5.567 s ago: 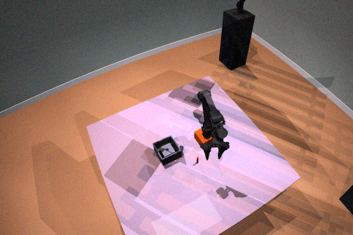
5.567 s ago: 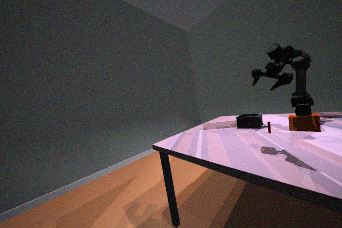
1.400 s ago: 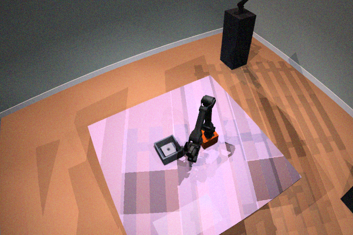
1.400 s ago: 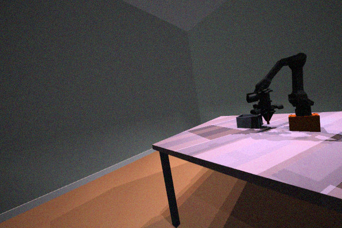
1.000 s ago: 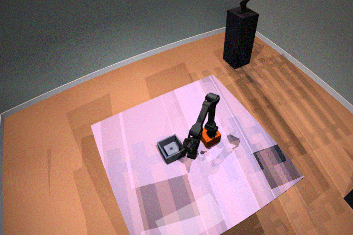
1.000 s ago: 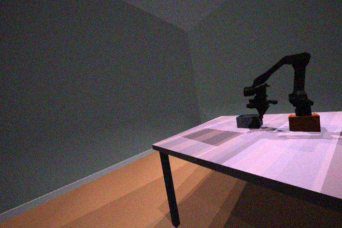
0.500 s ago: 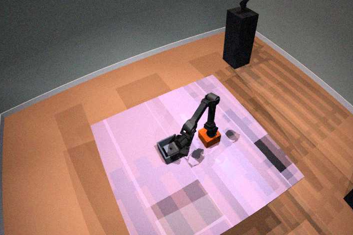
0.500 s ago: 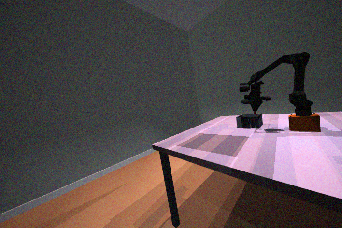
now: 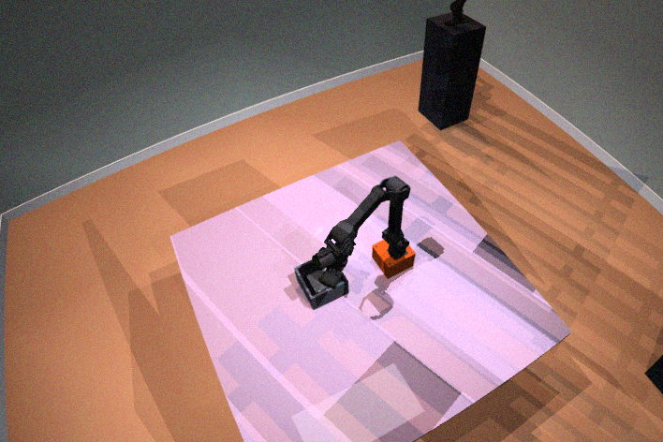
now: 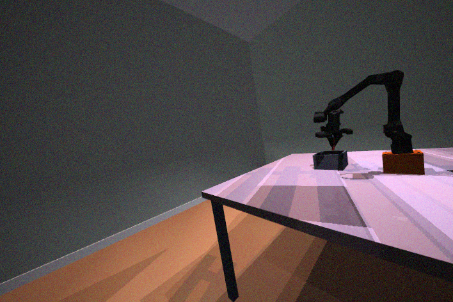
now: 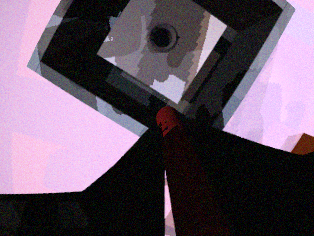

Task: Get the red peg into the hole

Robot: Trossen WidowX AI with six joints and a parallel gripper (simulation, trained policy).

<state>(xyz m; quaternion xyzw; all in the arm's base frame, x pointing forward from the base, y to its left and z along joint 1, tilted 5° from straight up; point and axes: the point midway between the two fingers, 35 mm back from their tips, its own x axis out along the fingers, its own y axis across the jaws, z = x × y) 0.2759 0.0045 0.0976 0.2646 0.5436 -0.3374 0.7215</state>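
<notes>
My gripper tip is now 2 cm below the red peg. Round my gripper tip: grey plate: 3 cm ahead, 5 cm to the right, 10 cm below; then dark box: 3 cm ahead, 5 cm to the right, 12 cm below.
</notes>
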